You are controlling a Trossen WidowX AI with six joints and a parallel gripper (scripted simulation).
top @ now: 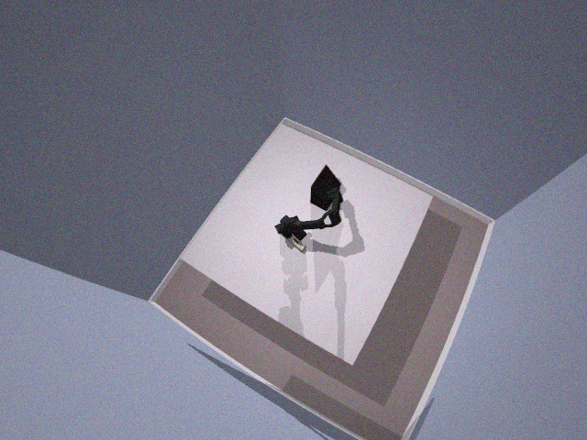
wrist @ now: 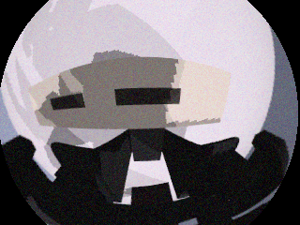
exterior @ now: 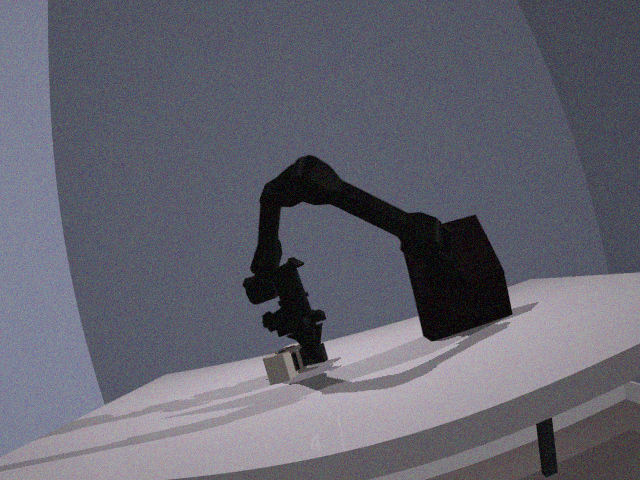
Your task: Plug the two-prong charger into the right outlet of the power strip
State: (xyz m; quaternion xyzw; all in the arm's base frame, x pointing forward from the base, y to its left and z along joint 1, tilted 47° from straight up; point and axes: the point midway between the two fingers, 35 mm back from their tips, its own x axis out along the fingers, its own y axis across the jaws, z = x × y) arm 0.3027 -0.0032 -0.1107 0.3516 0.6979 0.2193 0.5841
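The black two-prong charger is 20 mm ahead of my gripper tip and 10 mm above it.
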